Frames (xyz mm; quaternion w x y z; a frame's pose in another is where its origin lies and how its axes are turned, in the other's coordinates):
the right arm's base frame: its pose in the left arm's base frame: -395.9 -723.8 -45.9 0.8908 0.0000 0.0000 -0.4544
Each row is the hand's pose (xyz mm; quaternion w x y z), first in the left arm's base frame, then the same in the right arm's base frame.
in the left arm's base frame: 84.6 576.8 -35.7 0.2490 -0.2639 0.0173 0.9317
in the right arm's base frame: -770.8 1152.5 10.2 0.2016 0.2429 0.1045 -0.9431
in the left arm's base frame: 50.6 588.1 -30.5 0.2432 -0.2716 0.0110 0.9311
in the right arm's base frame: -799.9 1131.6 15.4 0.2065 0.2469 0.1136 -0.9399
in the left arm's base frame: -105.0 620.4 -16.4 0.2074 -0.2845 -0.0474 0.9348
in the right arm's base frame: -917.4 1024.6 29.5 0.2400 0.2319 0.1715 -0.9269
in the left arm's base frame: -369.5 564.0 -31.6 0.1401 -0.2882 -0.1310 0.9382
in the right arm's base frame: -1027.0 777.4 14.3 0.3015 0.1972 0.2476 -0.8994
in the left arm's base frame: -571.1 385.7 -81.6 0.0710 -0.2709 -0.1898 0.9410
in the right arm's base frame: -1001.1 509.5 -35.7 0.3644 0.1551 0.2922 -0.8705
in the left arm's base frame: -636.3 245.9 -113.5 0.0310 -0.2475 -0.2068 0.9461
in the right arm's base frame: -926.2 374.6 -67.6 0.4023 0.1265 0.2967 -0.8568
